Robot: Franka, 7 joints.
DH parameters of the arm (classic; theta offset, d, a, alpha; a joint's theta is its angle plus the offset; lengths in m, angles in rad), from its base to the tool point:
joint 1: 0 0.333 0 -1.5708
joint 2: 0 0 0 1.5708
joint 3: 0 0.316 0.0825 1.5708
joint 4: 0 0 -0.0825 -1.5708
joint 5: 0 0.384 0 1.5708
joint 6: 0 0 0.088 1.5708
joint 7: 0 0.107 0 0
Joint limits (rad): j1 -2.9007..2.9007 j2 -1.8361..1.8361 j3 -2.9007..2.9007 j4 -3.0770..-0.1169 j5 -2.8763..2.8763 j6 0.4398..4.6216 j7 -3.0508..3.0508
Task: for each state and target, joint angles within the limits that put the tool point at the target. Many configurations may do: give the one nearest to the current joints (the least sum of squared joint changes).
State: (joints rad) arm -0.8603 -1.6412 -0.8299 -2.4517 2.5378 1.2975 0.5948
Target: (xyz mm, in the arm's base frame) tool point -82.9 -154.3 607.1
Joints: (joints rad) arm -0.8934 -1.6979 -0.8246 -3.0622 2.4356 1.2531 0.5948
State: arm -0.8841 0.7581 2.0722 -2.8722 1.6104 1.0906 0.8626
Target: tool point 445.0 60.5 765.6
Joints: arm -1.2066 1.0575 1.9870 -1.8918 1.9269 1.2311 0.8626
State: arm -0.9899 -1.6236 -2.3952 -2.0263 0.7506 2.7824 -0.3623
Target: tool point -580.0 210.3 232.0
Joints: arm -1.5109 -1.1816 -1.8452 -2.0268 0.7356 2.7354 -0.3623
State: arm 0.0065 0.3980 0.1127 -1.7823 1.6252 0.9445 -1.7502
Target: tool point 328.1 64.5 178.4
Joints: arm -0.1360 0.5529 -0.0731 -2.5192 1.3070 0.8513 -1.7502
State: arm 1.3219 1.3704 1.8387 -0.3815 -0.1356 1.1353 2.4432
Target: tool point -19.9 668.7 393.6
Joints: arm 1.1428 1.5340 1.7696 -0.5009 -0.1533 0.6645 2.4432
